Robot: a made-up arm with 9 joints. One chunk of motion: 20 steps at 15 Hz.
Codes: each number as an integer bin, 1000 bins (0 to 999) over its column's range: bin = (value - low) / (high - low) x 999, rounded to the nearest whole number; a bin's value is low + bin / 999 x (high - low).
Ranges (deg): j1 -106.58..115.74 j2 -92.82..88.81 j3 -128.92..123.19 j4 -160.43..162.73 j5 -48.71..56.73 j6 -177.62..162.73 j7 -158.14..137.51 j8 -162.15..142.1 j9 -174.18..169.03
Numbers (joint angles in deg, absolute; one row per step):
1: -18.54 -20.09 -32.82 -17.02 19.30 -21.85 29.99 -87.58 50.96
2: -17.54 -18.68 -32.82 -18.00 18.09 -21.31 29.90 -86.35 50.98
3: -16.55 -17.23 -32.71 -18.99 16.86 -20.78 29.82 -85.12 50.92
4: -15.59 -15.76 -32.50 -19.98 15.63 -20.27 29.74 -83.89 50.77
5: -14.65 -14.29 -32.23 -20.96 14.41 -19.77 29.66 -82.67 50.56
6: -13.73 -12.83 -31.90 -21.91 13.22 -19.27 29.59 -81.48 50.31
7: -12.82 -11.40 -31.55 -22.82 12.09 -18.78 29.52 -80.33 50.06
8: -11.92 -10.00 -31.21 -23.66 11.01 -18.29 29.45 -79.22 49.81
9: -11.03 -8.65 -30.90 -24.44 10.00 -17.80 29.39 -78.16 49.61
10: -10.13 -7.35 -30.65 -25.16 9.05 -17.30 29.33 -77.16 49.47
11: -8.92 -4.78 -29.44 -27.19 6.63 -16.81 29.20 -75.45 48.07
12: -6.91 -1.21 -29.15 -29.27 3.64 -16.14 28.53 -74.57 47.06
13: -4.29 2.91 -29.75 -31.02 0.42 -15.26 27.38 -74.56 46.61
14: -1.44 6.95 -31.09 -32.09 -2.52 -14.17 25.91 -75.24 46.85
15: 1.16 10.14 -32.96 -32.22 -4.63 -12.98 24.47 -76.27 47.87
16: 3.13 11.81 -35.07 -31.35 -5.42 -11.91 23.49 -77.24 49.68
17: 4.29 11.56 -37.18 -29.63 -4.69 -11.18 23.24 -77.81 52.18
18: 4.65 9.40 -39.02 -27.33 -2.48 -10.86 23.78 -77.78 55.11
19: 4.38 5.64 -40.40 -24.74 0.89 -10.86 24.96 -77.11 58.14
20: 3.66 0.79 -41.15 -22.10 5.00 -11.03 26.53 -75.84 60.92
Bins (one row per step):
1: 396 400 381 443 644 457 636 245 655
2: 400 408 381 440 633 459 635 249 655
3: 405 416 381 437 621 460 635 253 655
4: 409 424 382 434 610 462 635 257 655
5: 413 432 383 431 598 463 635 261 654
6: 417 440 384 428 587 465 634 265 653
7: 421 448 386 425 576 466 634 269 653
8: 425 456 387 423 566 468 634 272 652
9: 429 463 388 420 556 469 634 276 651
10: 433 470 389 418 547 471 633 279 651
11: 439 484 394 412 524 472 633 285 647
12: 448 504 395 405 496 474 631 288 644
13: 460 527 393 400 465 477 627 288 643
14: 472 549 388 397 438 480 622 285 643
15: 484 566 380 396 418 483 617 282 646
16: 493 575 372 399 410 486 614 279 652
17: 498 574 364 404 417 489 613 277 659
18: 500 562 356 411 438 489 615 277 667
19: 499 542 351 419 470 489 619 279 676
20: 495 515 348 428 509 489 624 283 684

